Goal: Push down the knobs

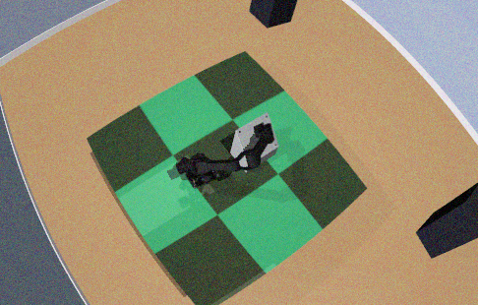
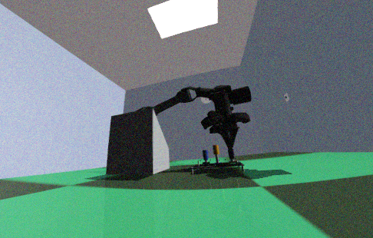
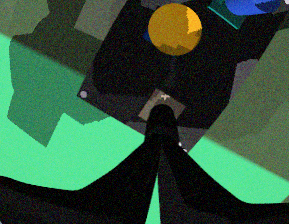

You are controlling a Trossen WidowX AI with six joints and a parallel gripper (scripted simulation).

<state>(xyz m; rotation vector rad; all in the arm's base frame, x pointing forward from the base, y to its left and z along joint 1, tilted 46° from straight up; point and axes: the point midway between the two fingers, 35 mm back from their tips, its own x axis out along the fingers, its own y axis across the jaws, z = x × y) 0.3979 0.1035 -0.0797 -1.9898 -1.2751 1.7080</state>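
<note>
My gripper tip is now 2 cm above the black knob. Round my gripper tip: blue knob (9 cm behind, 1 cm below).
</note>
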